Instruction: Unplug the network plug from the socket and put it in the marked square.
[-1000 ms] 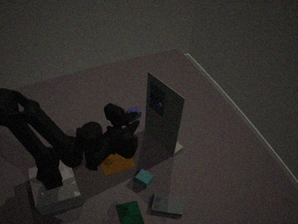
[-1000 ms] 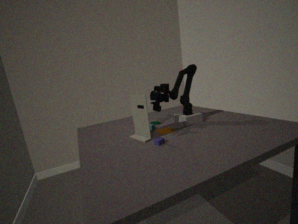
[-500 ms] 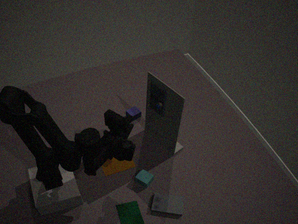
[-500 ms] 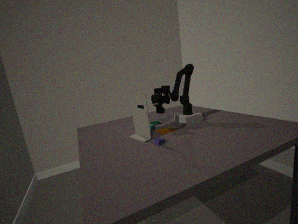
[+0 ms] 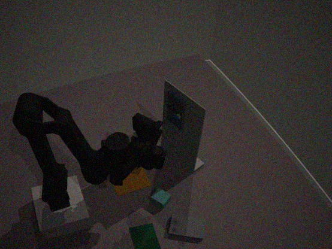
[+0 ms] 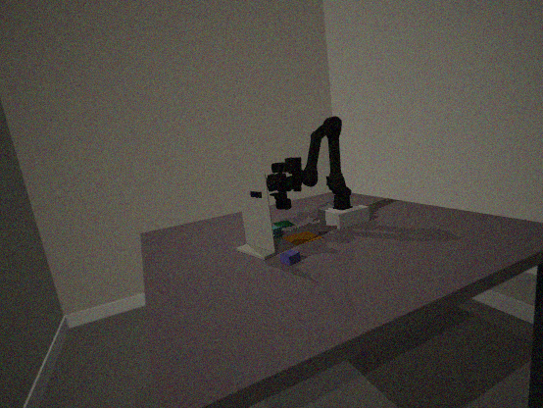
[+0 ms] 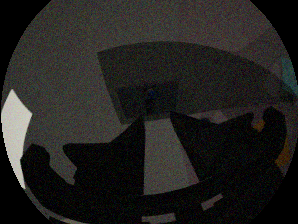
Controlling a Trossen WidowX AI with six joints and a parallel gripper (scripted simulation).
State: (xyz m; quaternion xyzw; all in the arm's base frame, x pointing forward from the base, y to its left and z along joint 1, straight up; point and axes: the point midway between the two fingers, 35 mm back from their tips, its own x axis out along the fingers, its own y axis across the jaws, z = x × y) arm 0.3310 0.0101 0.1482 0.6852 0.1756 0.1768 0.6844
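The blue network plug is 70 mm ahead of my gripper tip and 20 mm to the left of it. Also, from my gripper tip: grey plate: 240 mm to the right, 210 mm below, 20 mm behind; then upright grey panel: 80 mm below, 80 mm ahead, 30 mm to the left; then orange marked square: 210 mm below, 110 mm behind, 20 mm to the left.
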